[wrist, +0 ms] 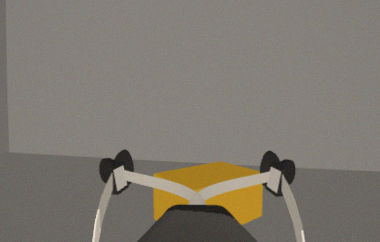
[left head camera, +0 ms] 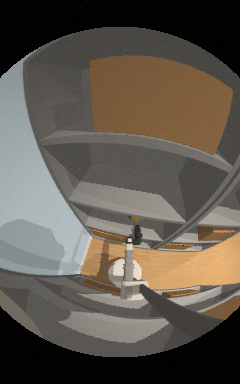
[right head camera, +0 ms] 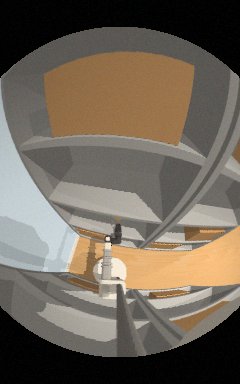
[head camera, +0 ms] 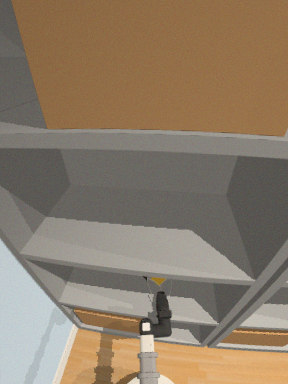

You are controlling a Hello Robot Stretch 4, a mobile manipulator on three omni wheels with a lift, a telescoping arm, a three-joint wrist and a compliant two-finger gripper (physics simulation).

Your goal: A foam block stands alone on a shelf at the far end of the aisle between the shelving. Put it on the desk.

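Places are measured from the robot's base along level axes (x up, y back, z right), in metres.
Pixels of known places: gripper, fingertip midpoint: (wrist: 196, 164).
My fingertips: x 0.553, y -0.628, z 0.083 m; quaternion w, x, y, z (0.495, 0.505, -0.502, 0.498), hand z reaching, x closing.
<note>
Ahead of a thing's pixels: the offset from my fingertips to its top centre.
The yellow foam block @(dy +0.021, dx -0.003, dz +0.013 m) (head camera: 158, 281) (left head camera: 136, 219) (right head camera: 118, 219) (wrist: 230, 200) stands on a lower shelf of the grey shelving. In the head camera view the edge of the shelf above hides part of it. My gripper (wrist: 196, 164) is open, its dark fingertips wide apart. In the wrist view the block shows between and below the fingertips, behind the finger linkage, and the gripper body hides its lower middle. The block's distance from the fingertips is hard to tell. The desk does not show in these views.
A shelf board (head camera: 125, 268) runs just above the gripper and block. An upright divider (head camera: 235, 312) stands to the right. A large brown box @(dy +0.071, dx +1.136, dz -0.022 m) (head camera: 160, 65) (left head camera: 160, 102) (right head camera: 120, 97) sits on a higher shelf. A pale blue wall (head camera: 30, 300) is at the left. More shelving is behind the robot.
</note>
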